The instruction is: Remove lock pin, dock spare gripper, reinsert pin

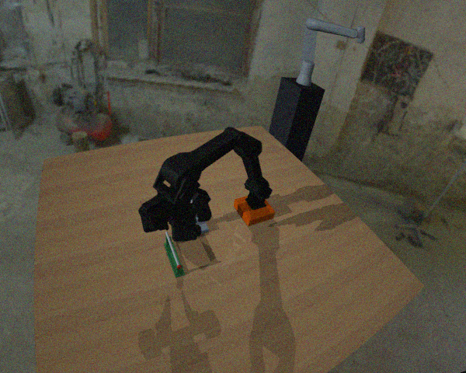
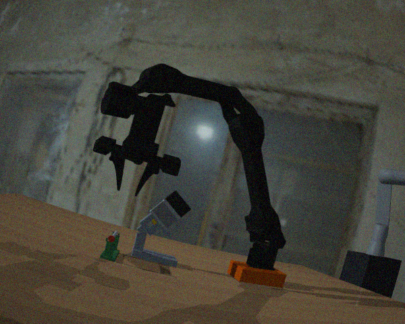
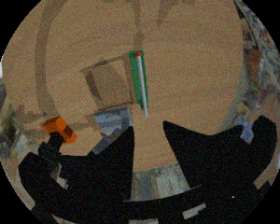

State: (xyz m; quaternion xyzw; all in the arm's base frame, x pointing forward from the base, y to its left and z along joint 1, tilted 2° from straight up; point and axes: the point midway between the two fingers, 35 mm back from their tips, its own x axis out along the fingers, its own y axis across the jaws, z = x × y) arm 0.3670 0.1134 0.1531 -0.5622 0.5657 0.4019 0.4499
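The green holder lies 12 cm below my gripper tip, 1 cm to the left of it and 1 cm ahead of it. Round my gripper tip: spare gripper 10 cm to the right, 10 cm behind, 3 cm below; socket 10 cm to the right, 9 cm below, 8 cm behind.
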